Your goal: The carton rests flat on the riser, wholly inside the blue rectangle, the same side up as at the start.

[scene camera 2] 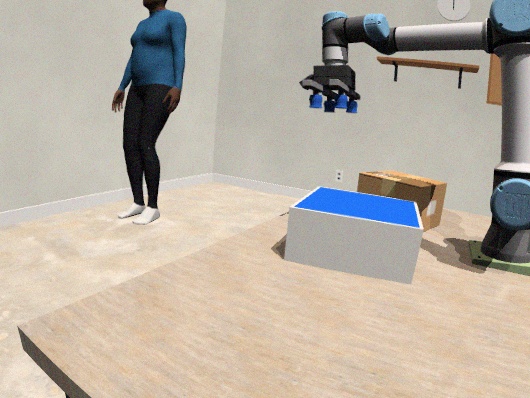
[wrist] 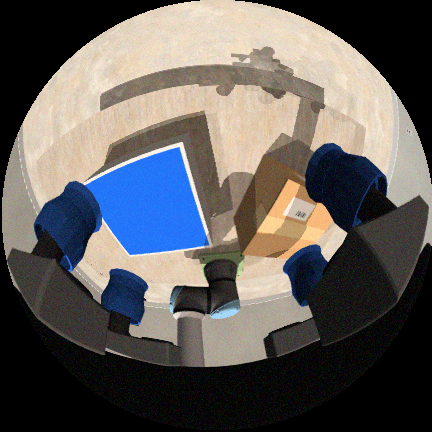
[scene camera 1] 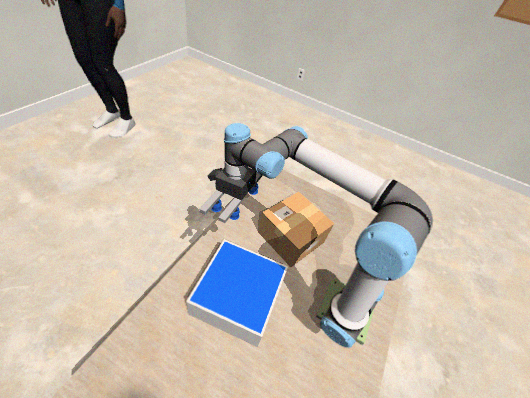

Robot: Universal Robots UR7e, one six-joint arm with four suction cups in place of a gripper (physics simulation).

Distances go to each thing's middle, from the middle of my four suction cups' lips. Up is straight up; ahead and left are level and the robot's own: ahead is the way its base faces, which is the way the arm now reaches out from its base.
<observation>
The riser (scene camera 2: pixel 374 236) lies 140 mm behind my suction cup, 170 mm to the left of it and 290 mm below it. Also, from my suction cup: brown carton (scene camera 1: pixel 294 227) (220 mm behind, 210 mm to the right, 280 mm below).
</observation>
